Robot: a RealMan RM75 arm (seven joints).
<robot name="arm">
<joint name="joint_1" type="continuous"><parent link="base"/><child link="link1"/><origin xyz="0.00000 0.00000 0.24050" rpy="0.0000 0.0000 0.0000"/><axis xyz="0 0 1"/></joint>
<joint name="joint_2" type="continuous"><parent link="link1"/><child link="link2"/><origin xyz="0.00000 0.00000 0.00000" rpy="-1.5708 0.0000 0.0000"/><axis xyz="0 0 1"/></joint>
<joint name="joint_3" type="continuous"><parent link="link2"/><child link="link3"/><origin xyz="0.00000 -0.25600 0.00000" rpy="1.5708 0.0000 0.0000"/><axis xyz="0 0 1"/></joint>
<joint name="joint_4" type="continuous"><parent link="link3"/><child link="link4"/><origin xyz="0.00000 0.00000 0.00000" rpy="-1.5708 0.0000 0.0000"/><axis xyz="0 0 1"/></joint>
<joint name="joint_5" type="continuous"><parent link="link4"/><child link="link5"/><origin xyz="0.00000 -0.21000 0.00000" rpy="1.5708 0.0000 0.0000"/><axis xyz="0 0 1"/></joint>
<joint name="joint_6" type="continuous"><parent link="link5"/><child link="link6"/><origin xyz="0.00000 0.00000 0.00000" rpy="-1.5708 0.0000 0.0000"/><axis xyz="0 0 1"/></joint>
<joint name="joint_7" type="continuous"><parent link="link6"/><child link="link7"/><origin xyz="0.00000 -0.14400 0.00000" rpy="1.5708 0.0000 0.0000"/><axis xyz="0 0 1"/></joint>
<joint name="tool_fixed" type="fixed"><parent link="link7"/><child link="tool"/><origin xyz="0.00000 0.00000 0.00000" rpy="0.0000 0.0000 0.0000"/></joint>
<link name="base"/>
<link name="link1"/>
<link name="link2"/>
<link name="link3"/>
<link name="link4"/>
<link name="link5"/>
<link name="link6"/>
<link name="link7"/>
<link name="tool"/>
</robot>
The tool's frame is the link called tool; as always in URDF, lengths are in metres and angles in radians. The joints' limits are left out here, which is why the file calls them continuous.
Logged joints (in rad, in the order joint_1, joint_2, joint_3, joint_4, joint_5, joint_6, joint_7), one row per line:
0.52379 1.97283 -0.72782 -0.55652 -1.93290 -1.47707 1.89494
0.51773 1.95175 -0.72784 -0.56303 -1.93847 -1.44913 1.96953
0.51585 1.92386 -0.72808 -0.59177 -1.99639 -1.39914 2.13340
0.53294 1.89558 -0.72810 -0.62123 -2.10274 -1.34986 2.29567
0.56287 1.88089 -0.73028 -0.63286 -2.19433 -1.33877 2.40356
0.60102 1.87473 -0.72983 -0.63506 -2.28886 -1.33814 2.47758
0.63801 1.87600 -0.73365 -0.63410 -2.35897 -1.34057 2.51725
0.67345 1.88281 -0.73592 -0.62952 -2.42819 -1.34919 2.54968
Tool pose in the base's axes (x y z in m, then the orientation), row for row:
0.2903 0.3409 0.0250 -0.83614 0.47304 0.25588 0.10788
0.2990 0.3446 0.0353 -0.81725 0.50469 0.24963 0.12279
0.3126 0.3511 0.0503 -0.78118 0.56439 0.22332 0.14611
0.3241 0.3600 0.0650 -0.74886 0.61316 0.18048 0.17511
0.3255 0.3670 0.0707 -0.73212 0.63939 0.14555 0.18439
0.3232 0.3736 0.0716 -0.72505 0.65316 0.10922 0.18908
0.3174 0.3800 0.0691 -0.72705 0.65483 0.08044 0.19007
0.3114 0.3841 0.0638 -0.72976 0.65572 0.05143 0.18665
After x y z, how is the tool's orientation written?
As a quaternion, x y z w.
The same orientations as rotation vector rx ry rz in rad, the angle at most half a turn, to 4 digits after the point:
-2.4604 1.3920 0.7529
-2.3843 1.4724 0.7283
-2.2492 1.6250 0.6430
-2.1218 1.7373 0.5114
-2.0639 1.8025 0.4103
-2.0387 1.8366 0.3071
-2.0433 1.8403 0.2261
-2.0547 1.8462 0.1448

